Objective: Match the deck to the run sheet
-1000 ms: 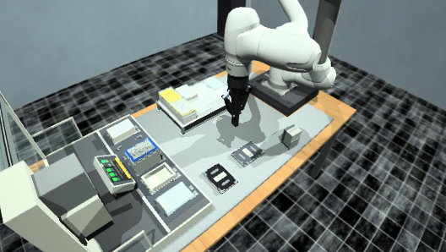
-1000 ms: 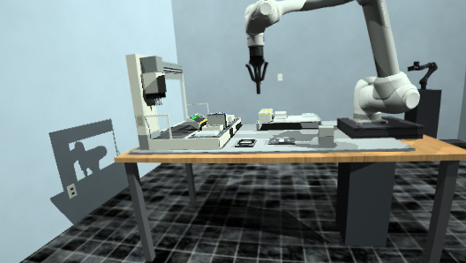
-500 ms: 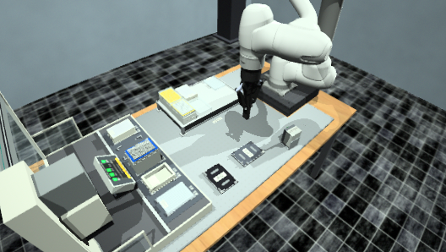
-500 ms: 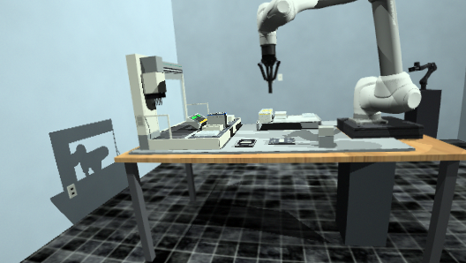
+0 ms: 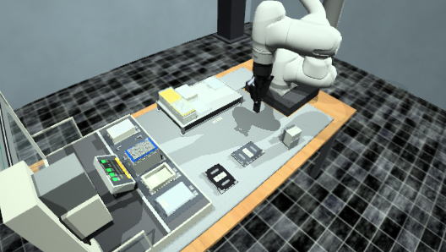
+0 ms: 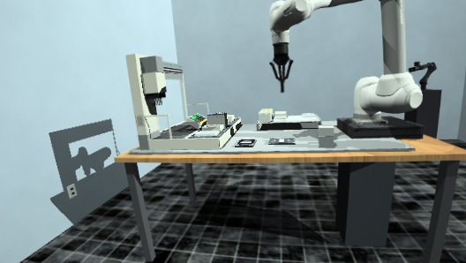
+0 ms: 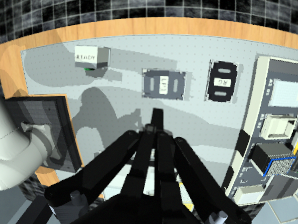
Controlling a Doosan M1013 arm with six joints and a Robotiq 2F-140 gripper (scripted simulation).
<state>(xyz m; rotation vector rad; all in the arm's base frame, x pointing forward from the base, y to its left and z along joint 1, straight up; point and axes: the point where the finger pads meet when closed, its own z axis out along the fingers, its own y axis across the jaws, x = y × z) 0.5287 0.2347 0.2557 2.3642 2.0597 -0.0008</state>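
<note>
Now: hand 210 mm past the grey key box, 80 mm to the right of it and 250 mm above it. Round my hand: clear cover (120 mm ahead, 400 mm to the right, 190 mm below); yellow-rimmed tip rack (120 mm ahead, 390 mm to the right, 210 mm below); shelf (40 mm behind, 460 mm to the right, 260 mm below).
</note>
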